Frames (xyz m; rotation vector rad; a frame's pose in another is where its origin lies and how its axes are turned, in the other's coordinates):
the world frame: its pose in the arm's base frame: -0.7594 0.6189 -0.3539 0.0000 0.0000 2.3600
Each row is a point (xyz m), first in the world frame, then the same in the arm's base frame.
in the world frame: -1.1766 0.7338 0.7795
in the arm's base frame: -0.4412 -0.7308 0.4256
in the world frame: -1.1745 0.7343 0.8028
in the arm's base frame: -0.4430 -0.7296 0.4489
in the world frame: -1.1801 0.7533 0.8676
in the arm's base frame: -0.4524 -0.7471 0.5137
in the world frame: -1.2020 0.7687 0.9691
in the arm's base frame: -0.4477 -0.7734 0.6152
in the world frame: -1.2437 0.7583 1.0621
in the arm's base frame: -0.4108 -0.7954 0.7082
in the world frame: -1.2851 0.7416 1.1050
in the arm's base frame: -0.3696 -0.8127 0.7511
